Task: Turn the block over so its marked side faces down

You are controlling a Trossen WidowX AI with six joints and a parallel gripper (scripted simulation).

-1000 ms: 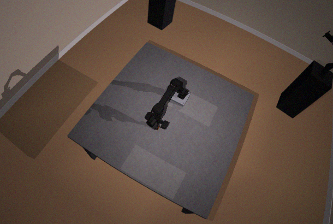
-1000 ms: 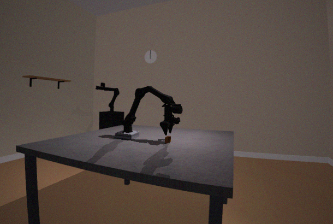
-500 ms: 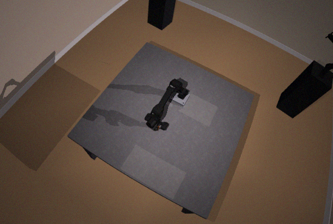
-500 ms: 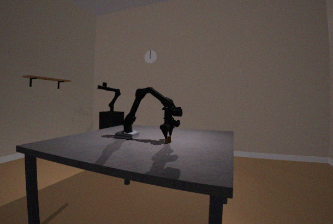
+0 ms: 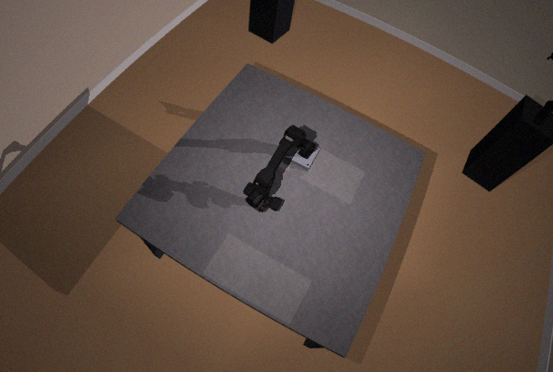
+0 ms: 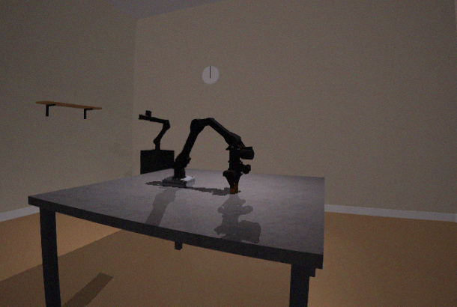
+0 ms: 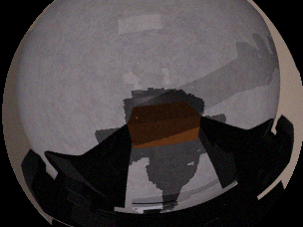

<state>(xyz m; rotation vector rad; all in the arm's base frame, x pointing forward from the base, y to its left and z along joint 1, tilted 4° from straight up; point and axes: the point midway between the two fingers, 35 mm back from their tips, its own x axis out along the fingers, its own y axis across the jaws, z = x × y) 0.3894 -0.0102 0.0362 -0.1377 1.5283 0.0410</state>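
The orange block is 1 cm behind my gripper tip.
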